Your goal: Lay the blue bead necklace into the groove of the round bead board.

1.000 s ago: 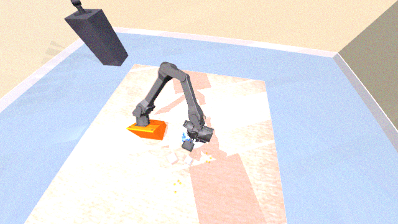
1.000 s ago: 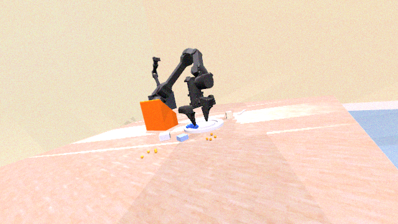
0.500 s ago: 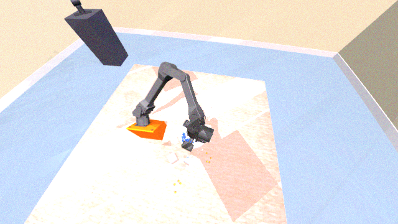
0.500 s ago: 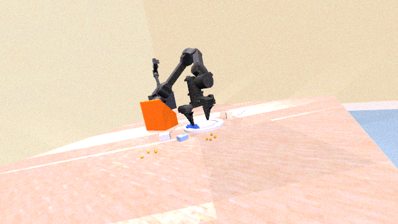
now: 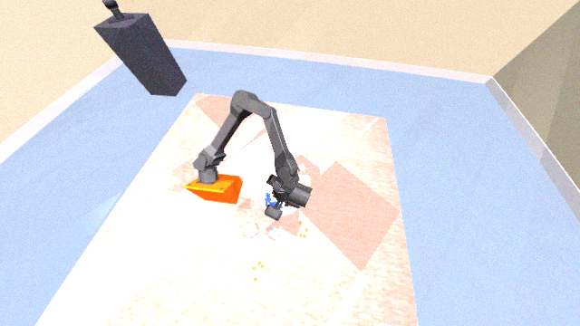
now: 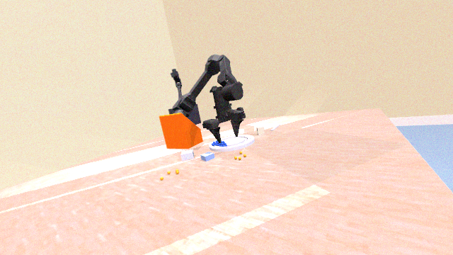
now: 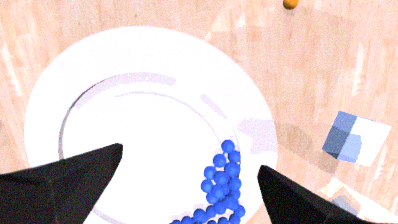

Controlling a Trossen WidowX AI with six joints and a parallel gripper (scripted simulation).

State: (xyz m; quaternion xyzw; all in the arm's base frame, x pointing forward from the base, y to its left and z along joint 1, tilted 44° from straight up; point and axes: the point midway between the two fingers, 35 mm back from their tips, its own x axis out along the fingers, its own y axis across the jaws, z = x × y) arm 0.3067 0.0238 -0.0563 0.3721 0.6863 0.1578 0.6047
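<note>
The round white bead board is 1 cm behind my gripper tip, 4 cm to the left of it and 2 cm below it. Also, from my gripper tip: white block 11 cm behind, 13 cm to the right, 2 cm below; light blue cube 2 cm behind, 13 cm to the right, 2 cm below; beige cube 7 cm ahead, 17 cm to the left, 1 cm below.
</note>
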